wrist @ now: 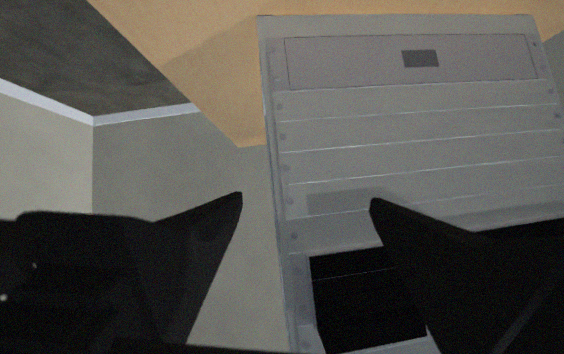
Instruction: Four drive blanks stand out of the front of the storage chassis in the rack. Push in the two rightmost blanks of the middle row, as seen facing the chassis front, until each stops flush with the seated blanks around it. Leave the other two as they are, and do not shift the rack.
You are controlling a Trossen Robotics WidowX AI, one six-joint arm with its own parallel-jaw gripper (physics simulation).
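Frame: origin at the arm's base, x down, y left, z ahead, level; metres.
Where they show: gripper, fingertip midpoint: [305, 201].
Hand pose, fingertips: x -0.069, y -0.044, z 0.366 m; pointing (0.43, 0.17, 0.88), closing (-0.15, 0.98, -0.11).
After its pixels a point has its place.
The rack [390, 25] {x 0.191, y 0.157, z 0.492 m} shows upside down in the right half of the wrist view, with grey panels across its front. A dark rectangular area [365, 300] {x -0.180, y 0.022, z 0.443 m} lies low in the view, partly covered by the right finger. The storage chassis and its drive blanks cannot be made out; the right finger covers much of that part of the rack. My gripper [305, 201] {x -0.069, y -0.044, z 0.366 m} is open, with nothing between its black fingers. The left fingertip shows against the wall, left of the rack, and the right fingertip shows in front of the grey panels. The distance to the rack is unclear.
A tan table top [200, 30] {x 0.221, y -0.150, z 0.523 m} runs along the top of the view, under the rack's base. Dark floor [100, 60], a pale skirting strip [45, 102] and grey walls [150, 165] lie to the left. A shadow [335, 200] {x -0.077, y 0.023, z 0.492 m} falls on the lower panels.
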